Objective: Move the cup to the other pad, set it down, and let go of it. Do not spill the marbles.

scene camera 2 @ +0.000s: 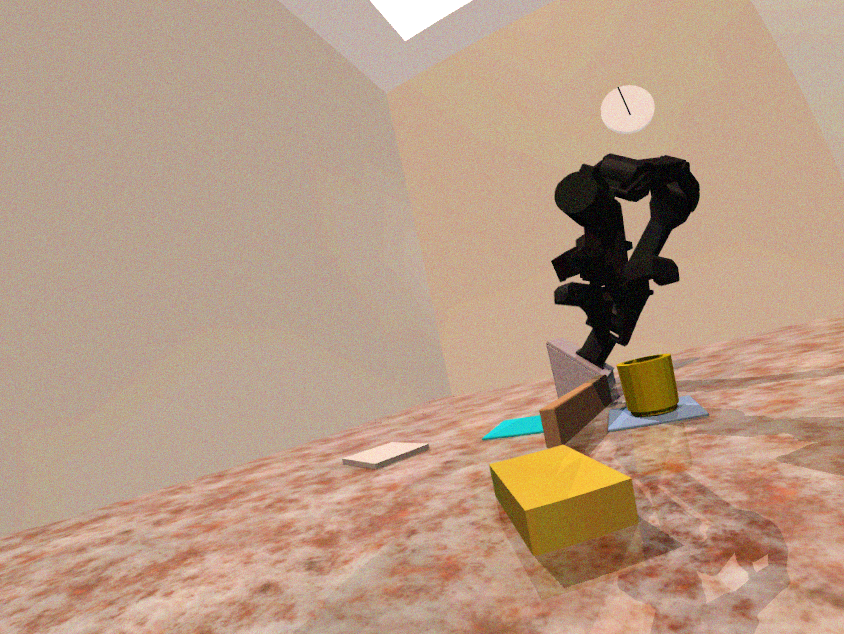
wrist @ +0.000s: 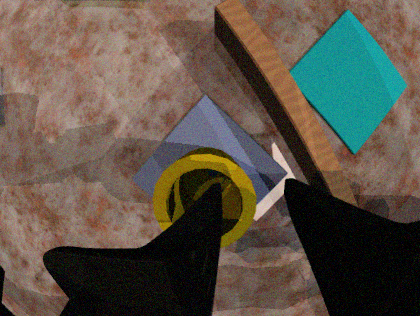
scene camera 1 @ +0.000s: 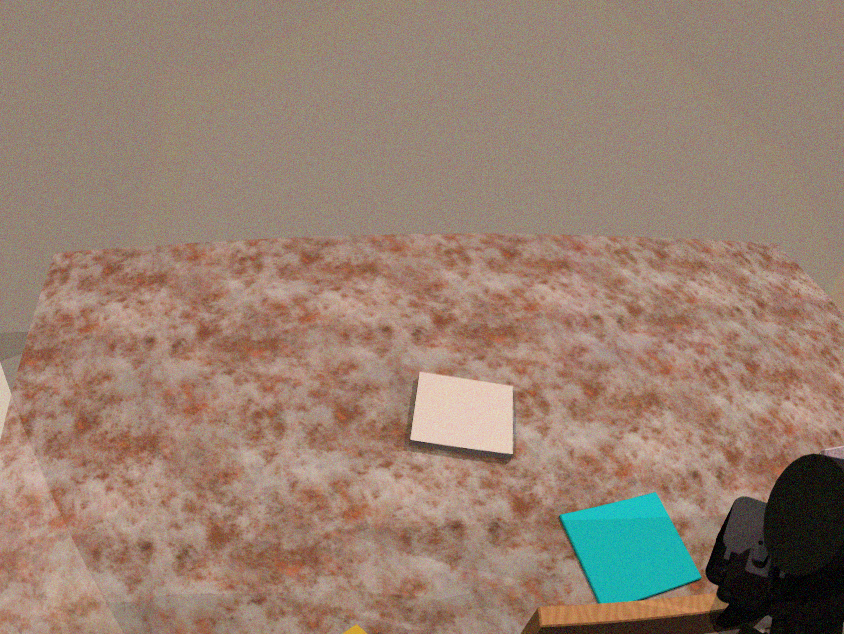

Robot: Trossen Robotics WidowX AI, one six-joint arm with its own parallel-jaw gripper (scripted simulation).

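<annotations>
White pad: visible in scene camera 1 and scene camera 2; out of frame in the wrist view. On the white pad, (scene camera 1: 461,415) and (scene camera 2: 384,452) are the same spot. On a teal pad, (scene camera 1: 627,555) and (wrist: 346,77) are the same spot.
</annotations>
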